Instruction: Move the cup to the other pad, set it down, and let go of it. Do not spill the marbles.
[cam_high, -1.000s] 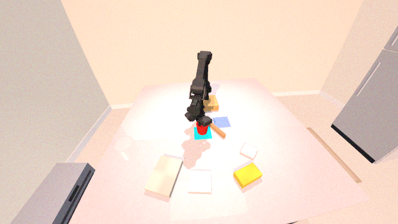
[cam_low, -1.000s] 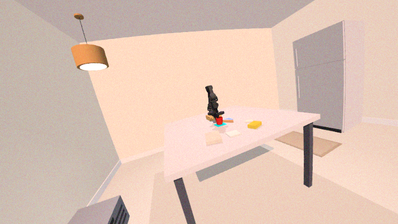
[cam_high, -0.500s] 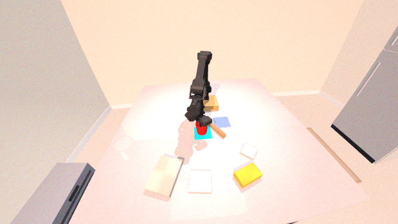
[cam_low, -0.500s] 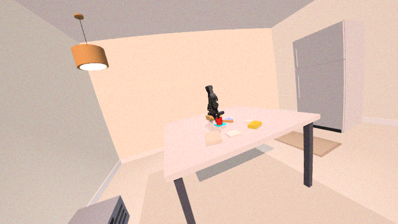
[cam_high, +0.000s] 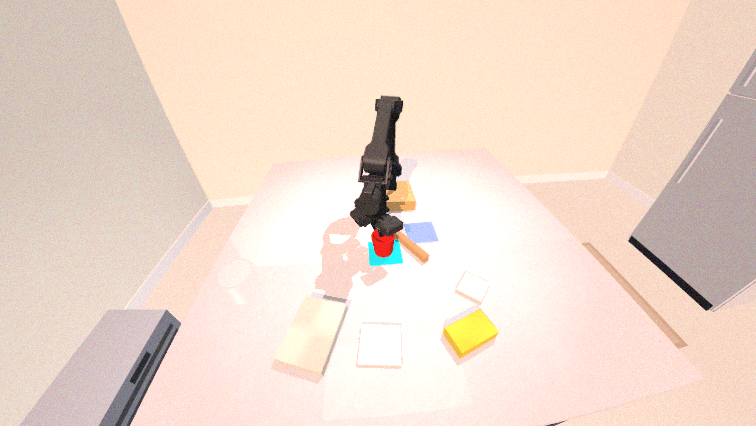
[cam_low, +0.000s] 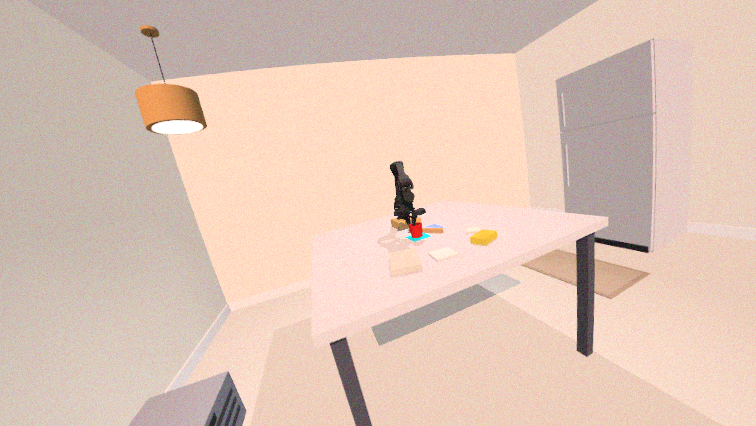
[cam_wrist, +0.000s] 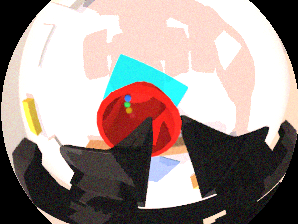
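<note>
Right now the red cup is 20 mm ahead of my gripper tip, 20 mm to the left of it and 20 mm below it. From my gripper tip the other things lie so: wooden stick: 30 mm behind, 80 mm to the left, 60 mm below; then pale blue pad: 90 mm behind, 140 mm to the left, 70 mm below; then cyan pad: 20 mm ahead, 20 mm to the left, 70 mm below.
</note>
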